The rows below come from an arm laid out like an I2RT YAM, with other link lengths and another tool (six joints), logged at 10 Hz.
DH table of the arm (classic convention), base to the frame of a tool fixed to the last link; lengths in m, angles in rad. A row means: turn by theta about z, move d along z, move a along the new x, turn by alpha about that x. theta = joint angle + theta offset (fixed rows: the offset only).
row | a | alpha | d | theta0
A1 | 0.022 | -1.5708 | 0.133 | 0
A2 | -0.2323 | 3.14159 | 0 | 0
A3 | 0.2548 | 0 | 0 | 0.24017
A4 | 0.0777 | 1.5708 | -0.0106 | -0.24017
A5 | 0 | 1.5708 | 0.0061 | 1.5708
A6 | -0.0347 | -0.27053 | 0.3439 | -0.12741
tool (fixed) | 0 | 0 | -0.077 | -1.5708
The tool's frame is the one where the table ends.
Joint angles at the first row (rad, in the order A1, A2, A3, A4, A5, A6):
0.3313 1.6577 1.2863 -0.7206 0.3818 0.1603
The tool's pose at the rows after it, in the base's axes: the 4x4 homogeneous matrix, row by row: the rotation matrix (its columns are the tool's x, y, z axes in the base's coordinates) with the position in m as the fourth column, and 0 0 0 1 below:
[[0.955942 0.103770 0.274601 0.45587], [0.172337 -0.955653 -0.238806 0.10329], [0.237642 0.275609 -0.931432 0.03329], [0 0 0 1]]
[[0.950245 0.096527 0.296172 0.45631], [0.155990 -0.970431 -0.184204 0.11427], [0.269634 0.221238 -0.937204 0.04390], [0 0 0 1]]
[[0.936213 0.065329 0.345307 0.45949], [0.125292 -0.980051 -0.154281 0.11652], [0.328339 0.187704 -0.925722 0.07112], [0 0 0 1]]
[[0.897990 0.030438 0.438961 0.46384], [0.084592 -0.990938 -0.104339 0.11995], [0.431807 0.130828 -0.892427 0.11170], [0 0 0 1]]
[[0.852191 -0.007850 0.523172 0.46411], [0.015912 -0.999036 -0.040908 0.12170], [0.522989 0.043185 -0.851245 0.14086], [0 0 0 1]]
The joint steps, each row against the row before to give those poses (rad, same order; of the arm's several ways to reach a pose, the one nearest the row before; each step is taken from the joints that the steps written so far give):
0.0001 -0.0091 -0.0150 0.0049 -0.0314 0.0294
-0.0008 -0.0356 -0.0130 0.0107 -0.0420 0.0247
0.0007 -0.0639 -0.0025 -0.0041 -0.0052 0.0289
0.0000 -0.1118 -0.0406 0.0399 -0.0096 0.0308
-0.0072 -0.1161 -0.0874 0.0787 -0.0240 0.0539

